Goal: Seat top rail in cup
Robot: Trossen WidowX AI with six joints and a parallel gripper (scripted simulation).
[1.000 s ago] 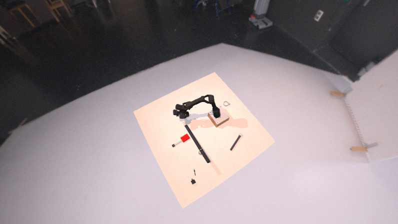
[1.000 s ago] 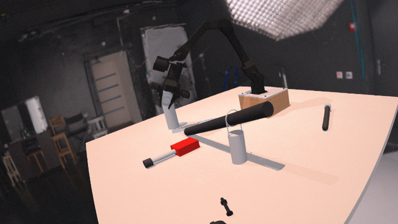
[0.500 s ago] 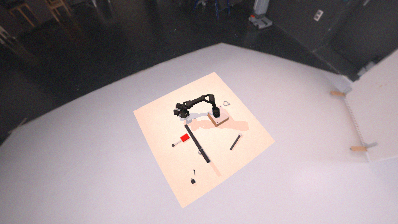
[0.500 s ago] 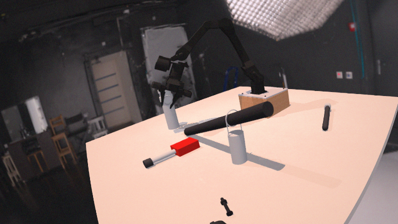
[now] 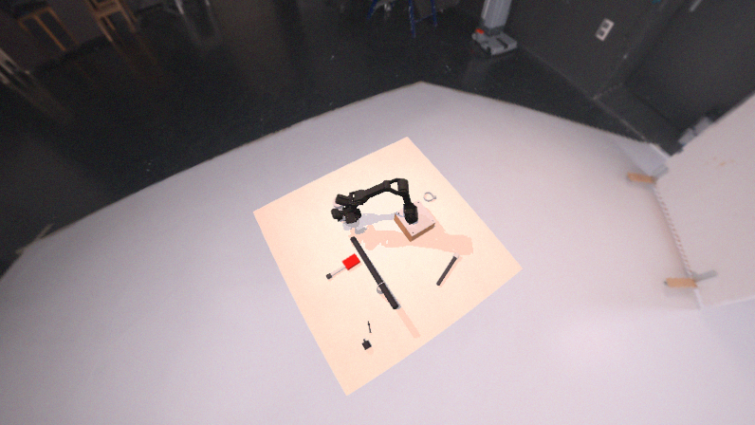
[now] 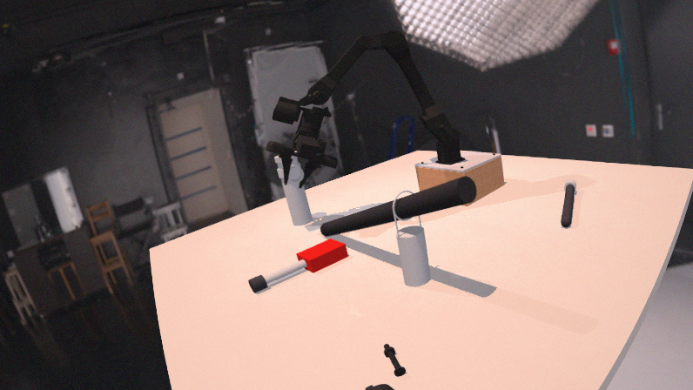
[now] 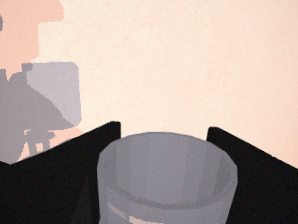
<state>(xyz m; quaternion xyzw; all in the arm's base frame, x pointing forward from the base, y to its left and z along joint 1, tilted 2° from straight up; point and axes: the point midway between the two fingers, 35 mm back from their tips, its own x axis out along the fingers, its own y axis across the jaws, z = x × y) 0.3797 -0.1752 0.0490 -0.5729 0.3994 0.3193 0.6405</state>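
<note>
Right now my gripper tip is 230 mm to the right of the red-handled tool, 130 mm short of it and 110 mm above it. Round my gripper tip: small bolt 620 mm to the left, 140 mm ahead, 120 mm below; short grey post 460 mm to the left, 20 mm below, 20 mm behind; round rail-end cup 30 mm above, 20 mm to the right, 20 mm behind.
</note>
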